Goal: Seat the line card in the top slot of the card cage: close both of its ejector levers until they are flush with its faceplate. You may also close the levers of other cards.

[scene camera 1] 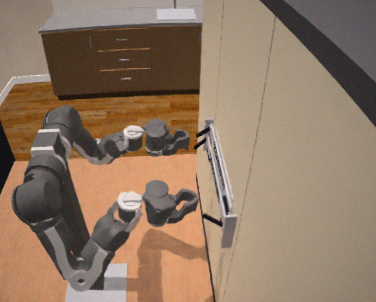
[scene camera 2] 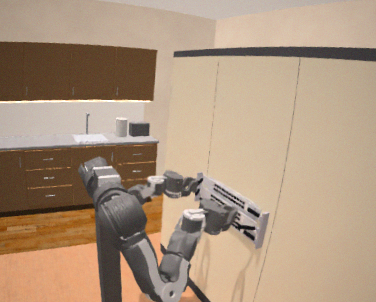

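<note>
The card cage [scene camera 1: 228, 232] [scene camera 2: 262, 231] is set in the beige wall. The line card in its top slot [scene camera 2: 230, 195] has a black lever [scene camera 1: 226, 202] [scene camera 2: 253, 212] lying folded at the cage's near end. Below it another black lever [scene camera 1: 212, 220] [scene camera 2: 245, 227] sticks out. At the far end two black levers [scene camera 1: 202, 132] [scene camera 1: 200, 144] stick out, the upper seemingly the top card's. My left gripper [scene camera 1: 188, 140] [scene camera 2: 195, 186] is shut and empty, just short of these. My right gripper [scene camera 1: 195, 195] [scene camera 2: 235, 216] is shut and empty, before the near half, hiding part of the cards in scene camera 2.
The beige wall panels [scene camera 1: 295, 175] [scene camera 2: 330, 150] rise around the cage. Both arms reach toward it from the pedestal [scene camera 2: 109, 265]. A brown cabinet with drawers [scene camera 1: 172, 60] [scene camera 2: 10, 180] stands in the background, with a sink [scene camera 1: 176, 14] [scene camera 2: 90, 138] in its top.
</note>
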